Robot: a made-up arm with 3 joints. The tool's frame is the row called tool.
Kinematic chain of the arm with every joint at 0, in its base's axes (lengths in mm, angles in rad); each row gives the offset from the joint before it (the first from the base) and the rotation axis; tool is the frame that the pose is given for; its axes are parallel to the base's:
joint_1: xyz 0 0 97.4 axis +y
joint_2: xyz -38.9 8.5 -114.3 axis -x
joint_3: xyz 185 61.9 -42.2 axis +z
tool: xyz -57.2 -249.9 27
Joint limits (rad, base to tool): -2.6..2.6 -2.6..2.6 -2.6..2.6
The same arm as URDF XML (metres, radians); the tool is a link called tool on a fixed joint. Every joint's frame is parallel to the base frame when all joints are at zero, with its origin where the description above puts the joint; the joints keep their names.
<robot name="arm">
  <joint name="joint_1" type="revolute">
    <parent link="base"/>
    <child link="link1"/>
    <origin xyz="0 0 0.0974" rpy="0 0 0"/>
    <axis xyz="0 1 0"/>
    <limit lower="-2.6" upper="2.6"/>
  </joint>
  <joint name="joint_2" type="revolute">
    <parent link="link1"/>
    <child link="link2"/>
    <origin xyz="-0.0389 0.0085 -0.1143" rpy="0 0 0"/>
    <axis xyz="-1 0 0"/>
    <limit lower="-2.6" upper="2.6"/>
  </joint>
  <joint name="joint_3" type="revolute">
    <parent link="link2"/>
    <child link="link3"/>
    <origin xyz="0.185 0.0619 -0.0422" rpy="0 0 0"/>
    <axis xyz="0 0 1"/>
    <limit lower="-2.6" upper="2.6"/>
  </joint>
  <joint name="tool_fixed" type="fixed">
    <parent link="link3"/>
    <child link="tool"/>
    <origin xyz="-0.0572 -0.2499 0.027" rpy="0 0 0"/>
  </joint>
  <link name="base"/>
  <link name="link1"/>
  <link name="link2"/>
  <link name="link3"/>
  <link name="tool"/>
</robot>

